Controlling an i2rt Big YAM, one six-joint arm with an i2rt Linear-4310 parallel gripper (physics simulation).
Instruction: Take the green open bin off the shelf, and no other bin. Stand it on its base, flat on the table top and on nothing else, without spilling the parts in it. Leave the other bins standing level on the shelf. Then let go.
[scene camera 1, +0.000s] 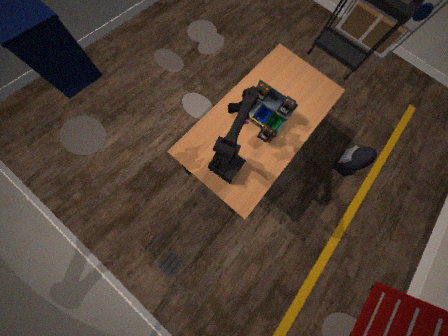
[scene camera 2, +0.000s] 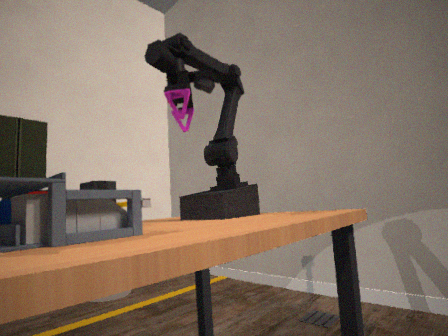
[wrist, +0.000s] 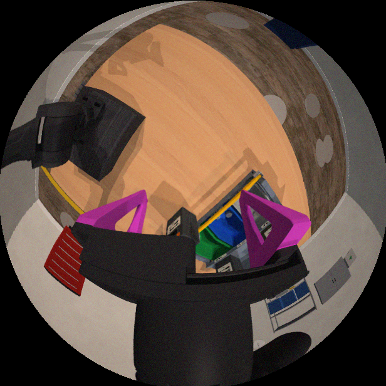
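Where they show: gripper, fingertip midpoint: (scene camera 2: 183, 125); arm's base at its link origin: (scene camera 2: 229, 188).
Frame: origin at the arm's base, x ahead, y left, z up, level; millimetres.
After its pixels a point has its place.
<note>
The green open bin (scene camera 1: 275, 121) @(x 606, y -168, z -93 mm) (wrist: 211, 245) sits in the grey shelf (scene camera 2: 58, 215) @(x 636, y 140, z -56 mm) on the table top (scene camera 1: 310, 75) @(x 1265, y -212, z -102 mm) (scene camera 2: 280, 235) @(x 355, y 361, z -117 mm) (wrist: 200, 125). The blue bin (scene camera 1: 262, 115) @(x 589, y -43, z -93 mm) (wrist: 229, 229) stands right beside it, behind the shelf's yellow front strip (wrist: 220, 212). The parts in the green bin are too small to make out. In scene camera 2 the green bin does not show. My gripper (scene camera 1: 246, 122) @(x 280, y 60, z 170 mm) (scene camera 2: 183, 124) @(x 280, y 60, z 170 mm) (wrist: 193, 194) is open, its magenta fingers apart and empty. It points down, high above the table in front of the shelf, touching nothing.
Dark boxes (scene camera 1: 267, 133) @(x 389, y -161, z 25 mm) (wrist: 182, 225) stand around the shelf, one at its near corner by the green bin; another (scene camera 1: 288, 104) @(x 634, y -173, z 119 mm) is at the far side. A tall dark green box (scene camera 2: 32, 147) @(x 664, y 110, z 51 mm) rises behind the shelf's frame. The arm's base (scene camera 1: 227, 167) @(x -14, y -52, z 14 mm) (scene camera 2: 220, 202) @(x 130, y 56, z -49 mm) (wrist: 107, 132) stands on the table.
</note>
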